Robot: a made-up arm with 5 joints.
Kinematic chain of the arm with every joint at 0, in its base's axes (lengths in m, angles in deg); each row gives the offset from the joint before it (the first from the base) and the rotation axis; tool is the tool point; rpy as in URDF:
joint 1: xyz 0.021 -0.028 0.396 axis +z
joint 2: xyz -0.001 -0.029 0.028 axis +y
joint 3: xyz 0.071 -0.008 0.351 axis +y
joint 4: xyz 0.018 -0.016 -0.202 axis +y
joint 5: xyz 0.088 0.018 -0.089 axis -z
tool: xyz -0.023 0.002 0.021 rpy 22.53 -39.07 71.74
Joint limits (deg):
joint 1: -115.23..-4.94
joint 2: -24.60..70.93
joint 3: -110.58..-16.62
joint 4: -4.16..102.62
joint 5: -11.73..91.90
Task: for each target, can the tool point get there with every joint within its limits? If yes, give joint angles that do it. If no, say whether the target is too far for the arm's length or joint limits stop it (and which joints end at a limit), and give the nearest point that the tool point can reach.
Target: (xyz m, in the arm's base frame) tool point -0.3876 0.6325 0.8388
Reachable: no: too far | nearest point -0.0310 -0.0499 1.0227 | short by 0.792 m
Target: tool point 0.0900 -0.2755 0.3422
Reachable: yes | joints -71.05 40.73 -25.76 27.97 54.26
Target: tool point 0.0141 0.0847 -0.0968
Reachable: no: joint limits stop it (at a limit: joint 1, joint 2, joint 5) | nearest point 0.2005 -0.0556 0.2067 | short by 0.383 m
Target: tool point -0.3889 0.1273 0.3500
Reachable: no: joint limits stop it (at a limit: joint 1, joint 2, joint 3, joint 5) | nearest point -0.0585 -0.1082 0.3453 | short by 0.406 m
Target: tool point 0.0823 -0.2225 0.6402
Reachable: yes | joints -63.72 -16.34 -53.04 89.58 4.51
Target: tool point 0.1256 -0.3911 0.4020
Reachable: yes | joints -71.64 33.67 -47.15 25.59 54.51
